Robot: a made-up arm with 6 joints.
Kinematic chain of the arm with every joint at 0, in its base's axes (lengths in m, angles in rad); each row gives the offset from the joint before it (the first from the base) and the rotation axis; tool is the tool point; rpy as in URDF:
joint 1: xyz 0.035 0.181 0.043 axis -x
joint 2: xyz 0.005 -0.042 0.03 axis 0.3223 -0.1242 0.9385
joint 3: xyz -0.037 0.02 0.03 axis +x
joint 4: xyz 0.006 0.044 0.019 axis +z
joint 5: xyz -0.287 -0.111 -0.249 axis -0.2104 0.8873 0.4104
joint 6: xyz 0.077 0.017 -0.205 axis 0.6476 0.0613 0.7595
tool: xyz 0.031 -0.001 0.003 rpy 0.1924 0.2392 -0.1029
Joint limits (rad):
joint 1: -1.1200..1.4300
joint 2: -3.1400..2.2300
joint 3: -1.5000..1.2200
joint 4: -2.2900..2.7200
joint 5: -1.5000..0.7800
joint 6: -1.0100..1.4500
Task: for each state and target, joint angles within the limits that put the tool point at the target. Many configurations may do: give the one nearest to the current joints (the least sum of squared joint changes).
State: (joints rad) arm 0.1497 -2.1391 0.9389 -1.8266 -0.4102 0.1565
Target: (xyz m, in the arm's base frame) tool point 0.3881 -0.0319 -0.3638
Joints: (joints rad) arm -0.2784 -2.2456 0.7267 -1.7476 0.3786 0.1470
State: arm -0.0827 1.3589 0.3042 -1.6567 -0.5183 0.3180
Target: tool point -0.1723 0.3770 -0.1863
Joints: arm -0.4425 1.1213 -0.0736 -1.8404 -0.4403 0.3602
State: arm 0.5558 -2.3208 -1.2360 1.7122 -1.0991 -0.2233
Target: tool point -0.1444 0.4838 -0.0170
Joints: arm 0.9448 -2.6517 -1.3332 1.5946 -0.4144 -0.2236
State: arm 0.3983 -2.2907 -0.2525 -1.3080 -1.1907 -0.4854
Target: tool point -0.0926 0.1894 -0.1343
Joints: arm 0.7722 -1.8781 -0.2313 -0.5829 -1.2982 -0.2597
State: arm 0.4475 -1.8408 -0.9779 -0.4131 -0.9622 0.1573
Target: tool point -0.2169 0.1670 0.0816
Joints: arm 0.3622 -1.3066 -0.7495 -0.0648 -1.1228 0.2172
